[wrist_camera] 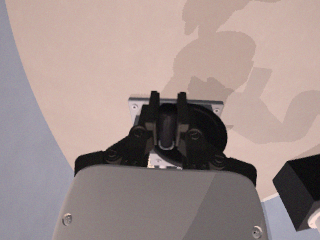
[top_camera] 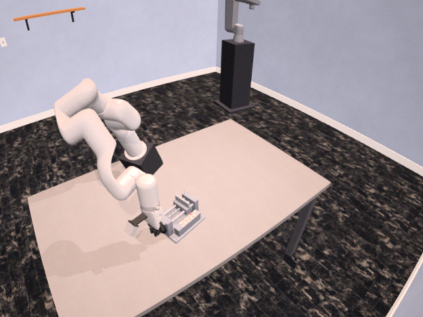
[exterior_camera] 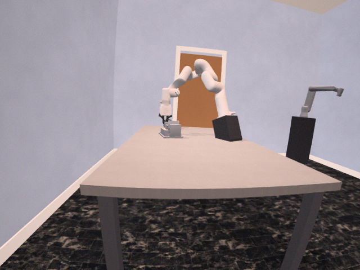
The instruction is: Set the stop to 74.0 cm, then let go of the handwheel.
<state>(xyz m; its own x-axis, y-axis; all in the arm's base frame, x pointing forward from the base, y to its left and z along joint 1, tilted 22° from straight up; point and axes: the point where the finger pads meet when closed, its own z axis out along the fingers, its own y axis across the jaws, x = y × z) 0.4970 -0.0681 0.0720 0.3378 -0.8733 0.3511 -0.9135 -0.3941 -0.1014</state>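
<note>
My hand is 1 cm to the right of the handwheel knob. Also, from my hand: sliding stop block (17 cm to the left, 8 cm behind, 1 cm below); then black handwheel (2 cm to the left, 1 cm below, 1 cm behind).
</note>
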